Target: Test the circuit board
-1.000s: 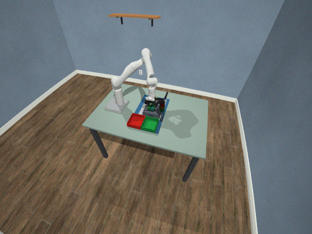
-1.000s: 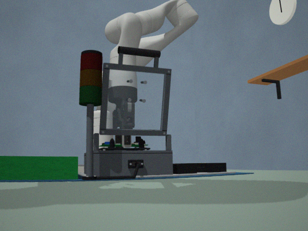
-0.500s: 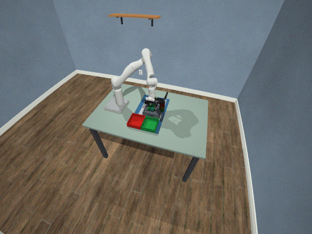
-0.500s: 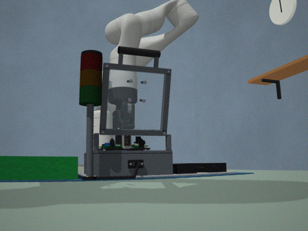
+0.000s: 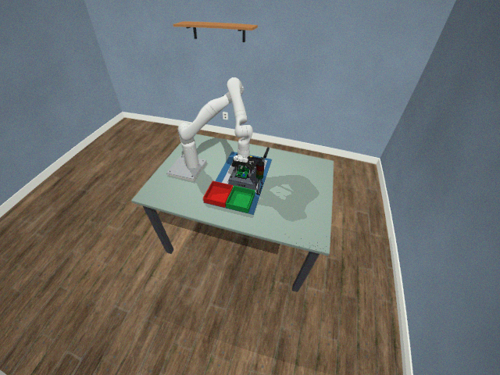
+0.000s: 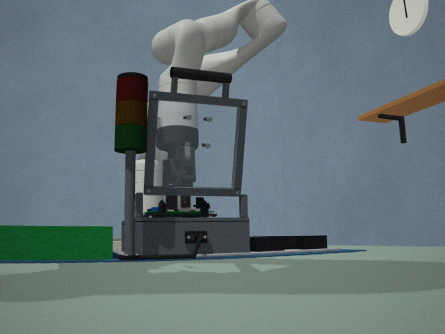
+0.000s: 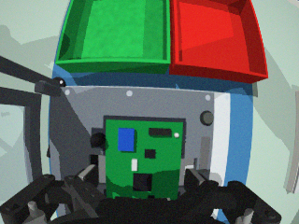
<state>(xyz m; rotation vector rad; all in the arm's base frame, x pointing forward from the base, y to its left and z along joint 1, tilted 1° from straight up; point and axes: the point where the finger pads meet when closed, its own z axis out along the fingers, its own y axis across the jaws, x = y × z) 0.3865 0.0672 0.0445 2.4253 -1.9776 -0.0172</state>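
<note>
Right now the green circuit board is right at my hand. From my hand the other things lie so: red bin (6 cm behind, 22 cm to the right, 6 cm below); green bin (8 cm ahead, 19 cm to the right, 6 cm below); clear lid (12 cm ahead, 2 cm to the left, 11 cm above).
</note>
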